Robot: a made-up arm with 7 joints.
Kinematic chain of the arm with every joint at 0, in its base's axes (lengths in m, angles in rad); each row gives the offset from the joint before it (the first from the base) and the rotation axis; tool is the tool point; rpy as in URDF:
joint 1: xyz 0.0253 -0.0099 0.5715 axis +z
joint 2: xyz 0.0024 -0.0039 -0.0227 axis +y
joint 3: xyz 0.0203 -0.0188 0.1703 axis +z
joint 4: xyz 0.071 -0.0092 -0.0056 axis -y
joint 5: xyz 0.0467 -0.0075 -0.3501 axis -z
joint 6: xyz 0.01 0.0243 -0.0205 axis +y
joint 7: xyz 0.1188 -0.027 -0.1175 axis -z
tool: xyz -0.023 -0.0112 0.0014 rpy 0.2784 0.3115 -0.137
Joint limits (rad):
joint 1: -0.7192..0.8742
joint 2: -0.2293..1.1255
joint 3: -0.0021..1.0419
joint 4: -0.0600..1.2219
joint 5: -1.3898..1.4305
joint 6: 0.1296..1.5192
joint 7: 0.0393..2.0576
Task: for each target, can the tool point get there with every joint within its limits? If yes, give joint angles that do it. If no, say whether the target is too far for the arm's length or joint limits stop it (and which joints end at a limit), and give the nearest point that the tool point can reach.
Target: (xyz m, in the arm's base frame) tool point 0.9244 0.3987 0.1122
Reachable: no: too far | nearest point 0.5584 0.2324 0.2904 | short by 0.440 m
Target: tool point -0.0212 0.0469 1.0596
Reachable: no: joint limits stop it (at a limit: joint 1, joint 2, joint 4, joint 6, joint 7) | nearest point 0.0107 0.5555 0.7973 | short by 0.573 m
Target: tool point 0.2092 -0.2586 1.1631
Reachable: no: joint limits stop it (at a limit: joint 1, joint 2, joint 3, joint 4, joint 6, joint 7) | nearest point 0.4232 -0.4219 0.8314 | short by 0.427 m
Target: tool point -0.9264 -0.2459 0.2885
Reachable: no: too far | nearest point -0.3192 -0.0473 0.3391 | short by 0.641 m
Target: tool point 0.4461 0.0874 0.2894
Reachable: yes | joints -0.0932 0.1631 0.3847 0.7446 0.0283 0.7929 0.7427
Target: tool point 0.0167 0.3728 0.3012
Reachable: yes | joints 0.5794 0.1814 0.8551 0.7222 0.8387 1.3977 1.7828
